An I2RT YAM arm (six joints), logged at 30 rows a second.
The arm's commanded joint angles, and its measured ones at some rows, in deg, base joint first. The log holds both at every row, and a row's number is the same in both.
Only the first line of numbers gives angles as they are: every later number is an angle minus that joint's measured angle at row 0.
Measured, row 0: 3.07, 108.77, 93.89, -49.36, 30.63, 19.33
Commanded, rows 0 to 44: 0.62, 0.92, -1.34, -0.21, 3.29, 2.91; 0.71, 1.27, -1.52, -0.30, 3.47, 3.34; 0.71, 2.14, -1.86, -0.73, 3.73, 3.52; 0.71, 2.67, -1.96, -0.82, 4.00, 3.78; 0.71, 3.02, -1.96, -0.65, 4.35, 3.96; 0.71, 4.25, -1.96, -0.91, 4.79, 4.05; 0.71, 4.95, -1.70, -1.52, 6.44, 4.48; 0.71, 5.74, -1.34, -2.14, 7.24, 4.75; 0.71, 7.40, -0.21, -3.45, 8.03, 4.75; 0.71, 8.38, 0.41, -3.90, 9.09, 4.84; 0.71, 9.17, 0.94, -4.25, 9.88, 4.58; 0.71, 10.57, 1.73, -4.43, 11.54, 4.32; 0.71, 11.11, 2.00, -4.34, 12.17, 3.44; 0.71, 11.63, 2.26, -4.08, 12.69, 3.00; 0.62, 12.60, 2.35, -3.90, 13.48, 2.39; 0.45, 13.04, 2.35, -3.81, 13.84, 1.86; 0.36, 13.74, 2.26, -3.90, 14.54, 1.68; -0.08, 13.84, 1.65, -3.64, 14.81, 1.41; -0.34, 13.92, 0.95, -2.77, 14.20, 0.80; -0.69, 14.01, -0.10, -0.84, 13.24, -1.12; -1.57, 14.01, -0.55, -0.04, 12.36, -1.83; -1.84, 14.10, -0.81, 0.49, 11.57, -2.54; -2.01, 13.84, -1.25, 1.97, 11.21, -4.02; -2.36, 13.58, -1.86, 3.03, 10.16, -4.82; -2.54, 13.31, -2.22, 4.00, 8.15, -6.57; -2.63, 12.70, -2.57, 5.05, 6.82, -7.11; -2.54, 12.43, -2.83, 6.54, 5.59, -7.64; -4.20, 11.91, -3.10, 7.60, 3.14, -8.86; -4.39, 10.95, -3.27, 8.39, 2.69, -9.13; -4.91, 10.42, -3.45, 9.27, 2.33, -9.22; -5.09, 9.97, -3.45, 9.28, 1.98, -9.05; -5.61, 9.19, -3.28, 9.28, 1.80, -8.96; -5.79, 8.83, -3.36, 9.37, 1.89, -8.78; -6.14, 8.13, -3.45, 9.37, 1.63, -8.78; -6.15, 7.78, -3.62, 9.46, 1.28, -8.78; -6.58, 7.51, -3.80, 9.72, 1.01, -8.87; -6.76, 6.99, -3.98, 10.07, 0.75, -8.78; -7.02, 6.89, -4.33, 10.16, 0.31, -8.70; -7.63, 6.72, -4.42, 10.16, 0.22, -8.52; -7.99, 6.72, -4.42, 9.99, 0.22, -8.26; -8.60, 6.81, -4.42, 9.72, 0.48, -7.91; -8.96, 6.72, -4.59, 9.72, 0.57, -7.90; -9.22, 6.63, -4.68, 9.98, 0.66, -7.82; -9.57, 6.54, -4.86, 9.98, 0.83, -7.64; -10.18, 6.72, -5.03, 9.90, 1.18, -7.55
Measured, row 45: -8.74, 9.44, -4.24, 9.31, 0.92, -8.06
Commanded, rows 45 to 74: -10.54, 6.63, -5.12, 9.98, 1.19, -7.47; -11.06, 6.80, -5.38, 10.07, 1.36, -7.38; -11.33, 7.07, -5.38, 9.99, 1.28, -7.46; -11.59, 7.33, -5.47, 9.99, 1.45, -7.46; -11.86, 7.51, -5.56, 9.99, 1.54, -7.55; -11.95, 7.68, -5.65, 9.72, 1.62, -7.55; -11.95, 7.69, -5.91, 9.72, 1.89, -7.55; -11.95, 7.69, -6.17, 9.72, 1.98, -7.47; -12.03, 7.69, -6.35, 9.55, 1.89, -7.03; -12.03, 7.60, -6.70, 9.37, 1.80, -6.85; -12.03, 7.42, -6.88, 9.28, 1.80, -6.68; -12.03, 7.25, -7.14, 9.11, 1.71, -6.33; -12.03, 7.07, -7.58, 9.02, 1.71, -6.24; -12.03, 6.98, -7.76, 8.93, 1.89, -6.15; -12.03, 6.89, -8.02, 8.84, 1.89, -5.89; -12.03, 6.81, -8.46, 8.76, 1.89, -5.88; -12.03, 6.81, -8.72, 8.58, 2.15, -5.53; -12.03, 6.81, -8.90, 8.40, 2.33, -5.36; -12.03, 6.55, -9.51, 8.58, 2.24, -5.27; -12.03, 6.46, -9.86, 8.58, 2.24, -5.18; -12.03, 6.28, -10.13, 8.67, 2.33, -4.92; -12.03, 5.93, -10.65, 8.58, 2.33, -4.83; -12.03, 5.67, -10.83, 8.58, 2.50, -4.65; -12.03, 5.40, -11.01, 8.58, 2.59, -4.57; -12.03, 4.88, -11.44, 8.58, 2.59, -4.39; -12.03, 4.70, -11.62, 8.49, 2.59, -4.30; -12.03, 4.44, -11.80, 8.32, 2.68, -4.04; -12.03, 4.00, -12.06, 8.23, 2.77, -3.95; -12.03, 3.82, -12.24, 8.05, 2.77, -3.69; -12.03, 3.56, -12.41, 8.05, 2.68, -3.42
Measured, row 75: -12.04, 7.26, -11.81, 8.87, 1.20, -5.22
